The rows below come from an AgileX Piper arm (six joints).
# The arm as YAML. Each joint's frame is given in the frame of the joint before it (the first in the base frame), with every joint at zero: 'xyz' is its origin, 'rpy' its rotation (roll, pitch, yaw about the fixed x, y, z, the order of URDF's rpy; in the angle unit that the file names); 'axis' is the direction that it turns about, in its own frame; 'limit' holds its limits. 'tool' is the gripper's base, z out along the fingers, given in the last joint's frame.
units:
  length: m
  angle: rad
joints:
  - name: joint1
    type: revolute
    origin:
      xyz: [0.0, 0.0, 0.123]
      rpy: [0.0, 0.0, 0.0]
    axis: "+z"
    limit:
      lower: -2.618
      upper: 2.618
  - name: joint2
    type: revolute
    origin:
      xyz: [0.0, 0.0, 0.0]
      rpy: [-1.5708, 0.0, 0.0]
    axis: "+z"
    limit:
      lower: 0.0
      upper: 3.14
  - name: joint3
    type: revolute
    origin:
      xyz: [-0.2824, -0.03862, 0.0]
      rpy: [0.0, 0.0, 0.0]
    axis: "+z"
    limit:
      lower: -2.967
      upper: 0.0
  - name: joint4
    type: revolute
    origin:
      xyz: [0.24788, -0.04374, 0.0]
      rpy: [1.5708, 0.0, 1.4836]
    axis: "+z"
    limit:
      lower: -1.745
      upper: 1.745
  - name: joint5
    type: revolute
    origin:
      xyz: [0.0, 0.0, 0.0]
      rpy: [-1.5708, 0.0, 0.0]
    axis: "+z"
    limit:
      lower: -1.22
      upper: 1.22
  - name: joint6
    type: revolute
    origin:
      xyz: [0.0, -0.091, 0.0]
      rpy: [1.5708, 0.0, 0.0]
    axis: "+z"
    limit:
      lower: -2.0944
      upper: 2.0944
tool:
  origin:
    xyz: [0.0, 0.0, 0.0]
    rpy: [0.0, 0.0, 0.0]
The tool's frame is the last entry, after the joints.
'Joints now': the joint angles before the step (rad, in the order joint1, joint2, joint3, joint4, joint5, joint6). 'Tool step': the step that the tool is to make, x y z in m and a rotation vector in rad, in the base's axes. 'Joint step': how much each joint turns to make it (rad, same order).
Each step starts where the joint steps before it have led.
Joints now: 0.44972, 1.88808, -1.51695, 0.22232, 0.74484, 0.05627
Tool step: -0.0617, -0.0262, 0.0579, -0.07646, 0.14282, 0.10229
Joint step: -0.00108, -0.21378, 0.03822, -0.00804, 0.35102, -0.03125
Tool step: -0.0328, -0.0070, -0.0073, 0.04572, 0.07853, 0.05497
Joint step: 0.00001, -0.09516, 0.14499, 0.09846, 0.01789, -0.06933
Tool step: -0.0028, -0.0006, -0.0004, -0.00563, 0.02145, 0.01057
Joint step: 0.00015, -0.00248, 0.00261, 0.00431, 0.02396, -0.00412
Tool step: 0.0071, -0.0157, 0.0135, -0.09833, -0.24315, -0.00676
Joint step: -0.00337, -0.05521, 0.01804, -0.19107, -0.14272, -0.00122
